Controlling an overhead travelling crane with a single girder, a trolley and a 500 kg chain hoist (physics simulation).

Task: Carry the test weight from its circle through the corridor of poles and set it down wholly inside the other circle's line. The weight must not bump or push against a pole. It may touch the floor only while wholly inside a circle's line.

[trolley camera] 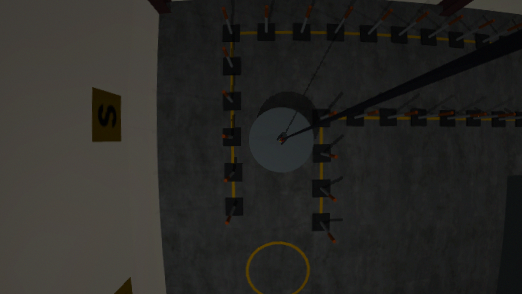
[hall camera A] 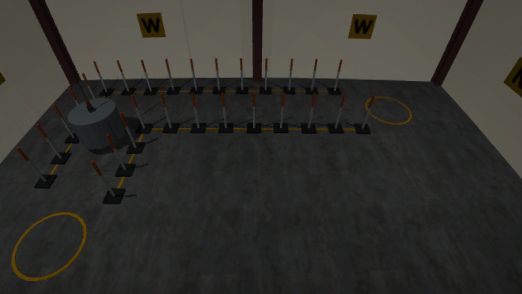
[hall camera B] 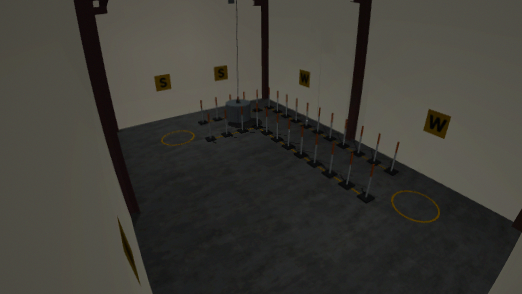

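The test weight [hall camera A: 95, 129] [hall camera B: 238, 112] [trolley camera: 281, 157], a grey cylinder, hangs upright from the hook [hall camera A: 90, 107] [hall camera B: 238, 100] [trolley camera: 282, 139], its shadow on the floor below. It is between the two pole rows of the corridor's short leg, near the corner. In the trolley view its right edge appears close to the inner row's pole bases, with a wider gap to the left row. No contact with a pole shows. One yellow circle [hall camera A: 65, 213] [hall camera B: 178, 131] [trolley camera: 278, 243] lies beyond the short leg's open end. The other circle [hall camera A: 366, 106] [hall camera B: 411, 190] lies past the long leg's far end.
Red-and-white poles on black bases line both legs. The inner corner pole base [hall camera A: 144, 128] [trolley camera: 323, 117] stands close to the weight. The long leg's outer row runs along the W wall [hall camera A: 210, 40] [hall camera B: 440, 65]. The S wall [hall camera B: 190, 40] [trolley camera: 60, 175] stands beyond the short leg's outer row.
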